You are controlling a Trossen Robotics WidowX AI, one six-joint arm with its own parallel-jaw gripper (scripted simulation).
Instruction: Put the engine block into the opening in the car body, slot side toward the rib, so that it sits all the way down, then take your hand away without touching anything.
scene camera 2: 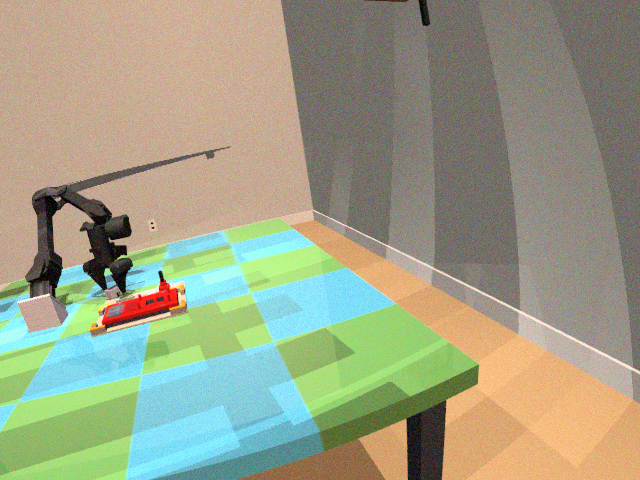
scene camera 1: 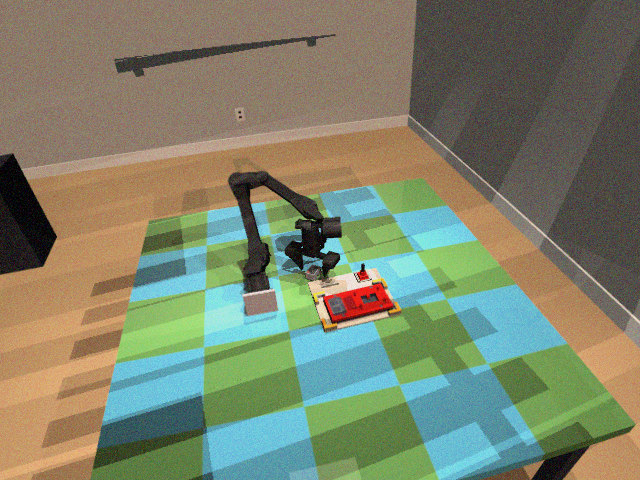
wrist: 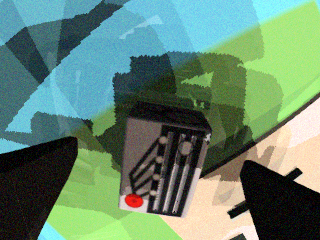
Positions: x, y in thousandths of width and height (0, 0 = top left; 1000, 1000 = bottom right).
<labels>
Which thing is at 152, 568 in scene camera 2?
My gripper.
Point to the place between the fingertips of my gripper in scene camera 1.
At 490, 568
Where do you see a red car body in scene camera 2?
237, 636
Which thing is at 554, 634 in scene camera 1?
A red car body.
</labels>
